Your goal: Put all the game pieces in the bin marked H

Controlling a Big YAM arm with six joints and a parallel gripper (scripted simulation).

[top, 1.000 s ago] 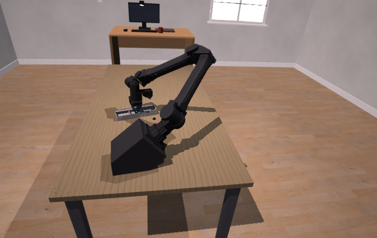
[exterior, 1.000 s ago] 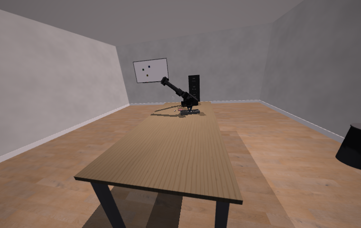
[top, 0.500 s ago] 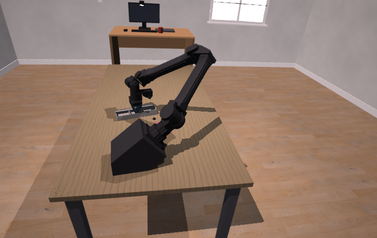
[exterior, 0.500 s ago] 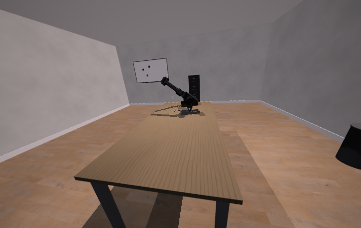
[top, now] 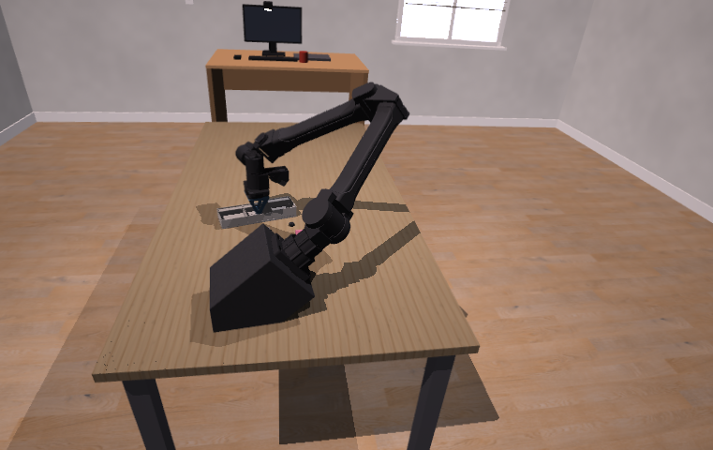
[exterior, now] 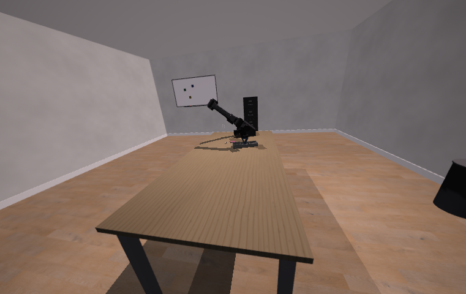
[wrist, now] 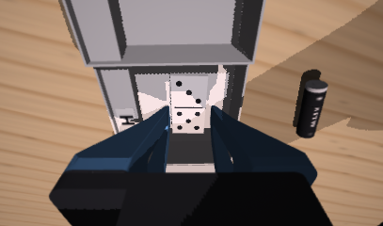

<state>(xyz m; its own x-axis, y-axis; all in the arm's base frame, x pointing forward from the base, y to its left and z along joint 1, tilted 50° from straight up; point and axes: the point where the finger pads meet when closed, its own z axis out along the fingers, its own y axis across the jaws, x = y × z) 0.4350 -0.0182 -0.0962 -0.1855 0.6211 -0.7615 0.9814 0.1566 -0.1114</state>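
The grey three-bin tray is 1 cm below my hand and 1 cm ahead of it. From my hand the other things lie so: small dark object (11 cm to the right, 6 cm behind, 3 cm below); black battery (10 cm behind, 2 cm below, 1 cm to the right); white domino (2 cm below).
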